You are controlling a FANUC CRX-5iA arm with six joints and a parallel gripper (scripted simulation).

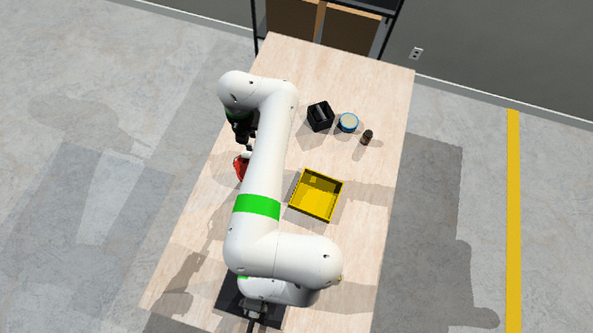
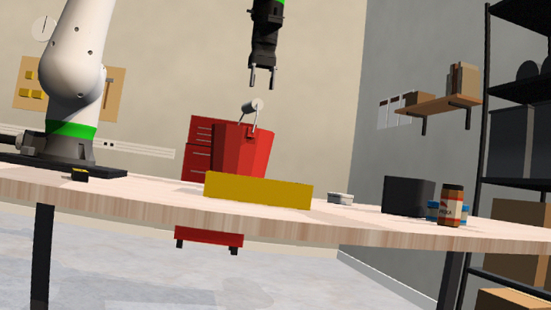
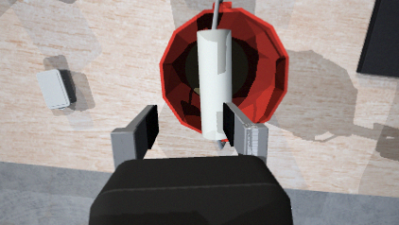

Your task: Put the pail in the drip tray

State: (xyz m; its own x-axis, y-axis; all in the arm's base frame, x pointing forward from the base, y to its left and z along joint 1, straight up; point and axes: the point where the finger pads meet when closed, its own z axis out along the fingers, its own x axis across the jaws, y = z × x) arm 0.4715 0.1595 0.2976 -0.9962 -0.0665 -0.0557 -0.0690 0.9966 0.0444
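My hand is 17 cm above the red pail, 3 cm past it and 2 cm to the left of it. Also, from my hand: small grey block 30 cm below, 29 cm ahead, 4 cm to the left; then spice jar 48 cm to the right, 32 cm ahead, 27 cm below; then yellow drip tray 30 cm to the right, 30 cm below, 4 cm behind.
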